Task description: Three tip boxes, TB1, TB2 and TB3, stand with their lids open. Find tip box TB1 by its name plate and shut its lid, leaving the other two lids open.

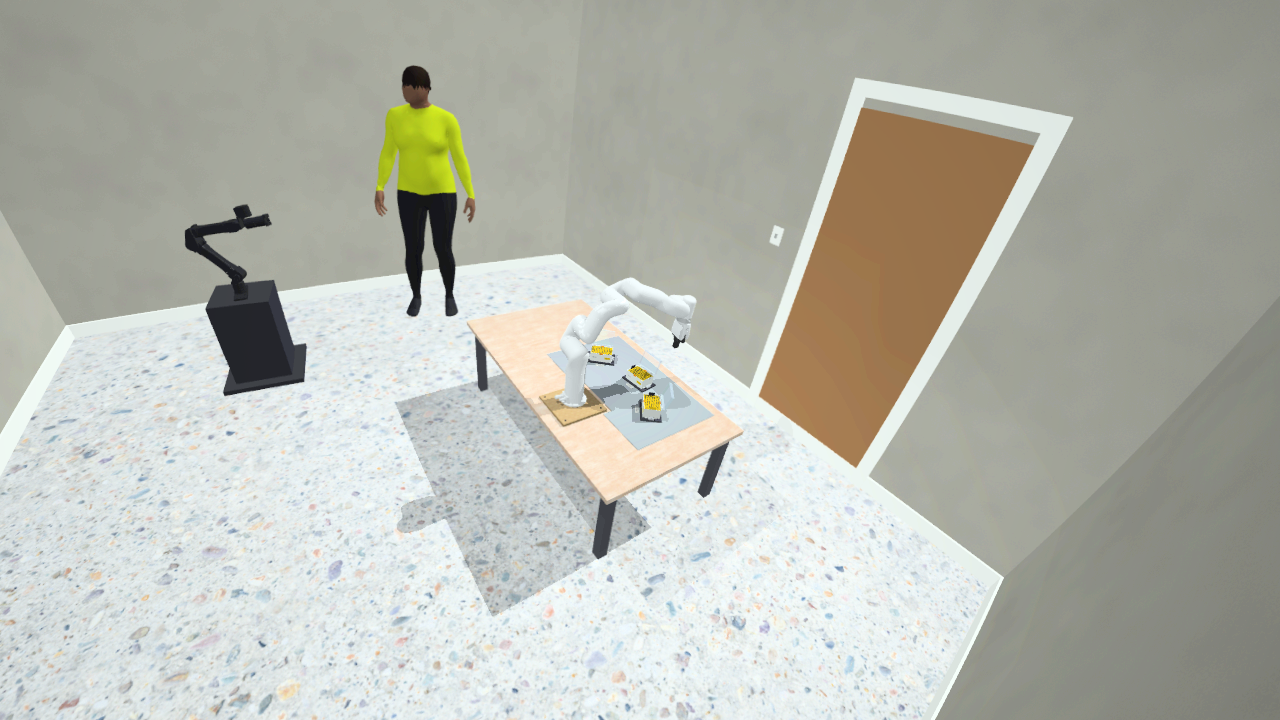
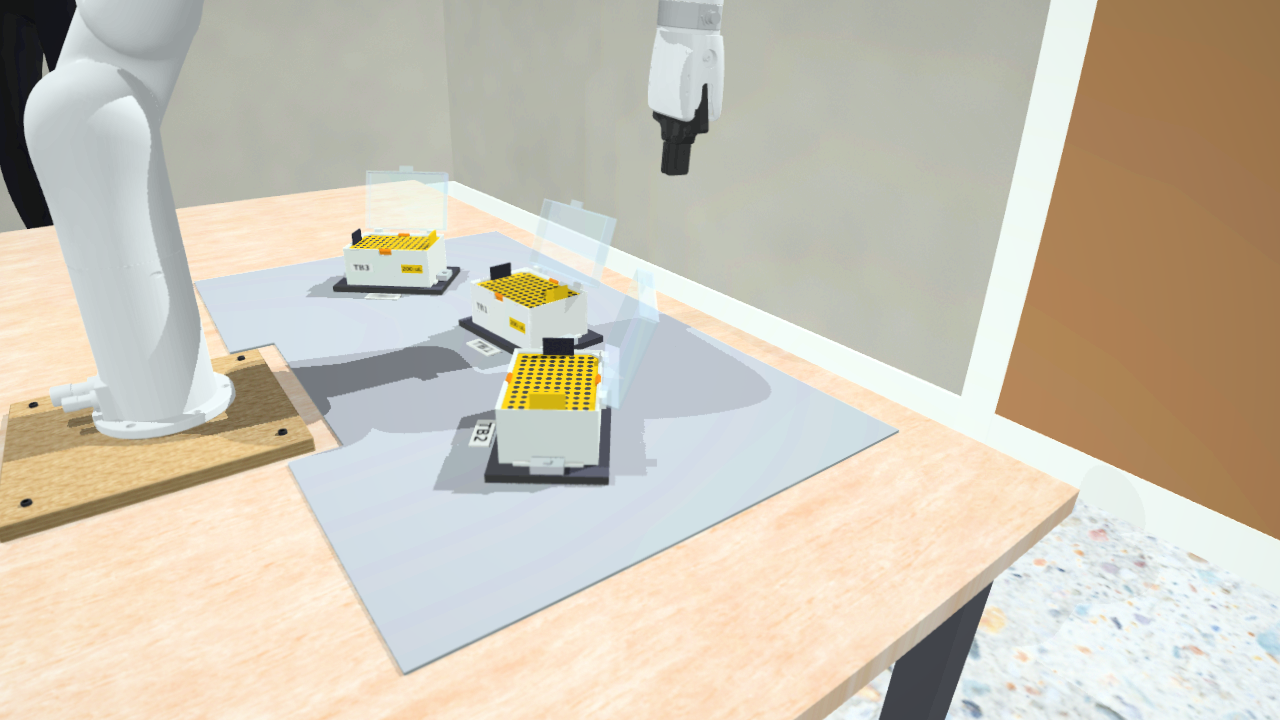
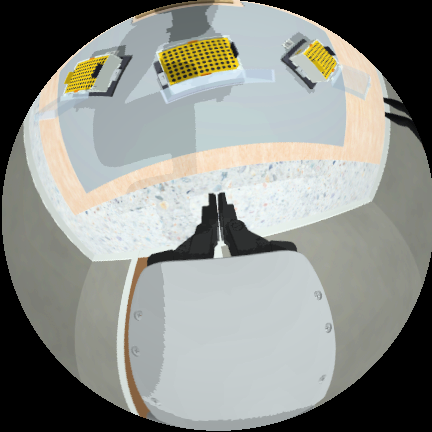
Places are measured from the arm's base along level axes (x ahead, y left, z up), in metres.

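Where they show: gripper, fingertip midpoint: (image 1: pixel 675 347) (image 2: pixel 674 173) (image 3: pixel 216 203); arm's base at its link origin: (image 1: pixel 573 399) (image 2: pixel 167 406).
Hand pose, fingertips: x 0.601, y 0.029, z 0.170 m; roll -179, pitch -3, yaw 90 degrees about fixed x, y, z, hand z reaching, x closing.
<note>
Things, the pixels of their top centre, and the offset from my fingertips. "spot": a spot on its surface instead. Level surfaces: height alone.
- Tip box TB1 at its top centre: (image 2: pixel 527 275) (image 3: pixel 198 51) (image 1: pixel 640 370) 0.005 m right, 0.206 m back, 0.104 m down
- Tip box TB2 at its top centre: (image 2: pixel 539 371) (image 1: pixel 649 400) 0.231 m right, 0.290 m back, 0.113 m down
- tip box TB3 at a spot on its surface: (image 2: pixel 384 266) (image 1: pixel 600 357) spot: 0.226 m left, 0.325 m back, 0.143 m down
- TB2 lid at a spot on its surface: (image 2: pixel 633 335) spot: 0.323 m right, 0.250 m back, 0.050 m down
- TB3 lid at a spot on its surface: (image 2: pixel 407 201) spot: 0.322 m left, 0.262 m back, 0.078 m down
- grey mat at its surface level: 0.179 m down
- wooden table at its surface level: 0.182 m down
Tip box TB1 (image 1: pixel 639 376) (image 2: pixel 556 324) (image 3: pixel 200 61) stands in the middle, its name plate (image 2: pixel 483 347) in front. Its clear lid (image 2: pixel 572 234) stands open, leaning back on the side away from the robot base. Tip box TB2 (image 1: pixel 651 407) (image 2: pixel 547 436) (image 3: pixel 106 77) and tip box TB3 (image 1: pixel 601 354) (image 2: pixel 384 266) (image 3: pixel 312 62) stand to either side. The TB2 lid (image 2: pixel 633 335) and TB3 lid (image 2: pixel 407 201) are open. My gripper (image 1: pixel 676 343) (image 2: pixel 675 170) (image 3: pixel 216 203) is shut and empty, high up on the lid side of TB1, apart from all lids.
The boxes stand on black bases on a grey mat (image 2: pixel 402 573) on the wooden table (image 2: pixel 196 626). The robot base is bolted to a wooden plate (image 2: pixel 53 488). A wall and a door (image 1: pixel 895 286) are beyond the table. A person (image 1: pixel 420 147) and a black arm on a pedestal (image 1: pixel 250 335) stand farther off.
</note>
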